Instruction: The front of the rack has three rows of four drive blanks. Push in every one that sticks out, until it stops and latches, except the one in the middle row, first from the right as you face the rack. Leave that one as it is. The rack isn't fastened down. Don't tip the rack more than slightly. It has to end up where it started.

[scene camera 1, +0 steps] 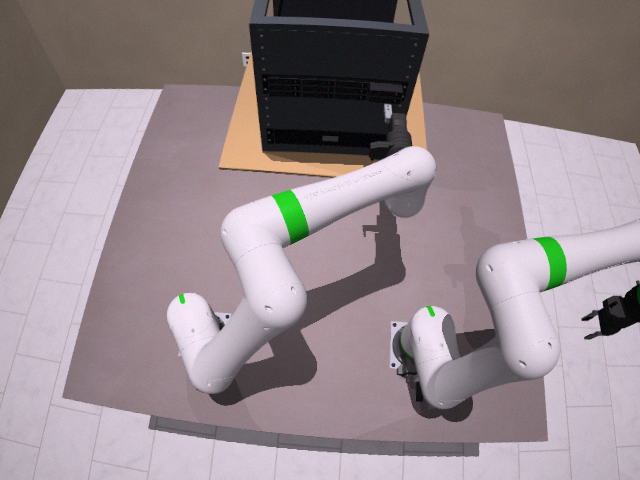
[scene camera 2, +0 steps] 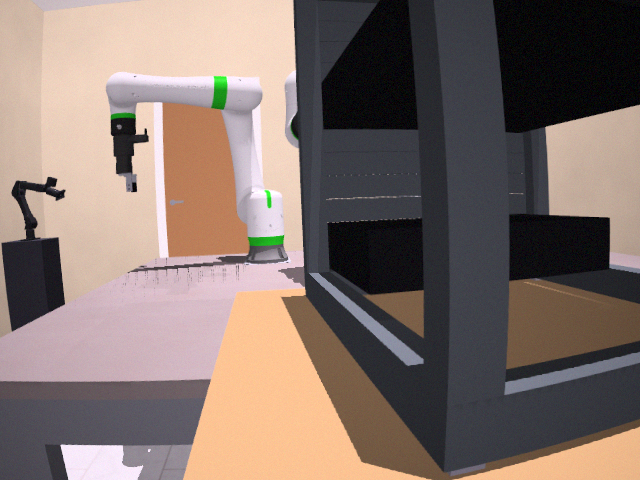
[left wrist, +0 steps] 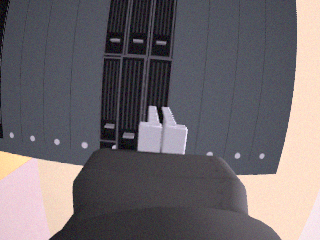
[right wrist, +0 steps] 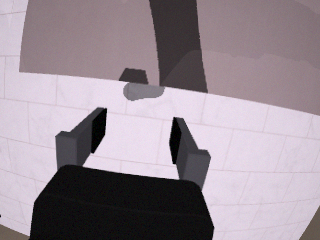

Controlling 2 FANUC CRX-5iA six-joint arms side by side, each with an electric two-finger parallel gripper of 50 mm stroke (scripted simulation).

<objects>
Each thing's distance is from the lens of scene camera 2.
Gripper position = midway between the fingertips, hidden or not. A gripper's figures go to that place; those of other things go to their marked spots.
my right gripper [scene camera 2: 131, 191]: 170 cm
dark rack [scene camera 2: 456, 396]: 30 cm
</objects>
